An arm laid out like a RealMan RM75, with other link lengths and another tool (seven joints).
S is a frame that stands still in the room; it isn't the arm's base.
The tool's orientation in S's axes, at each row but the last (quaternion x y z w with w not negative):
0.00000, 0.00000, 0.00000, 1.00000
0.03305, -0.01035, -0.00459, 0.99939
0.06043, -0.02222, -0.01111, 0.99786
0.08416, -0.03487, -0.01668, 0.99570
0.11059, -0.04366, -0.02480, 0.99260
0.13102, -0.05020, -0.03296, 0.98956
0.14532, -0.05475, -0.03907, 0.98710
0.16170, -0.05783, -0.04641, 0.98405
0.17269, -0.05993, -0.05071, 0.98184
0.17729, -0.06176, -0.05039, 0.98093
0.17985, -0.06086, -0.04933, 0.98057
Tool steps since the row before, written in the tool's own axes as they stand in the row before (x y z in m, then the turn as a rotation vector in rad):
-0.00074, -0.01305, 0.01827, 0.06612, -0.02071, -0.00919
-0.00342, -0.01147, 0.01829, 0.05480, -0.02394, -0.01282
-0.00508, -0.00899, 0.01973, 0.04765, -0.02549, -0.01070
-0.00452, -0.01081, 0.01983, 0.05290, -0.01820, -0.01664
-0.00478, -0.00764, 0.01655, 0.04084, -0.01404, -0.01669
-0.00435, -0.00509, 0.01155, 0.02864, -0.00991, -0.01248
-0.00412, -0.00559, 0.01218, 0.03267, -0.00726, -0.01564
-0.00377, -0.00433, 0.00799, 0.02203, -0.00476, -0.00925
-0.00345, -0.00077, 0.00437, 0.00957, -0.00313, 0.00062
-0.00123, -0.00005, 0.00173, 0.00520, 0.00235, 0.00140
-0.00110, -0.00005, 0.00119, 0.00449, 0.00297, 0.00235
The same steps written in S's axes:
-0.00074, -0.01305, 0.01827, 0.06612, -0.02071, -0.00919
-0.00390, -0.01262, 0.01742, 0.05485, -0.02358, -0.01326
-0.00615, -0.01117, 0.01826, 0.04758, -0.02520, -0.01165
-0.00623, -0.01377, 0.01738, 0.05345, -0.01723, -0.01591
-0.00658, -0.01076, 0.01400, 0.04162, -0.01246, -0.01602
-0.00583, -0.00752, 0.00936, 0.02927, -0.00860, -0.01199
-0.00588, -0.00840, 0.00957, 0.03380, -0.00555, -0.01384
-0.00507, -0.00617, 0.00575, 0.02263, -0.00402, -0.00807
-0.00406, -0.00176, 0.00347, 0.00912, -0.00428, 0.00046
-0.00146, -0.00049, 0.00146, 0.00512, 0.00108, 0.00267
-0.00125, -0.00033, 0.00097, 0.00434, 0.00142, 0.00370

